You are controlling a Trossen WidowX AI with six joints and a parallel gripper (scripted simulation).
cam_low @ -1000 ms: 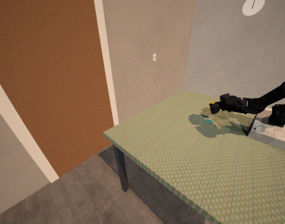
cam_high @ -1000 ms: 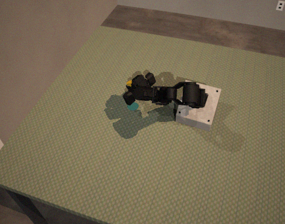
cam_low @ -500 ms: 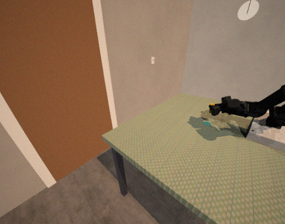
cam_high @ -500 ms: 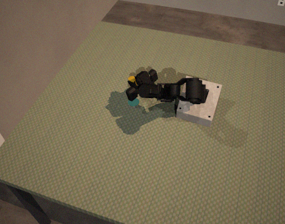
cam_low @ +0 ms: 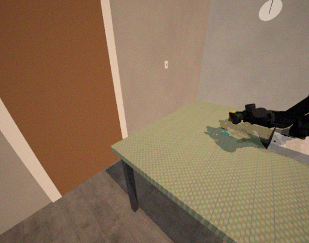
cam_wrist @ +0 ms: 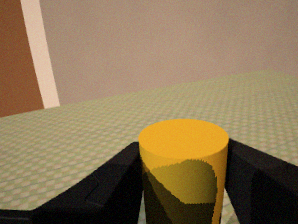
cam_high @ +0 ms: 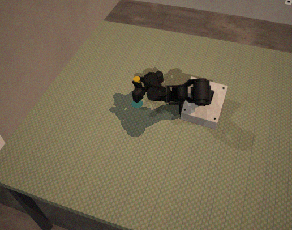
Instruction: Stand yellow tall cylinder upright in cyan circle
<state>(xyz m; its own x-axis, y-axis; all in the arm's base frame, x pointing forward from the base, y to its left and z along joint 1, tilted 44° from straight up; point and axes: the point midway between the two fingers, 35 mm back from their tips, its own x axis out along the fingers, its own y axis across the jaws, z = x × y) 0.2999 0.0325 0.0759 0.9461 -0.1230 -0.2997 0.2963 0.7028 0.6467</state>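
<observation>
Now: hand 170 mm above the cyan circle, 30 mm short of it and 10 mm to the left of it. Round my hand: yellow tall cylinder: 20 mm below, 20 mm ahead, 10 mm to the right.
</observation>
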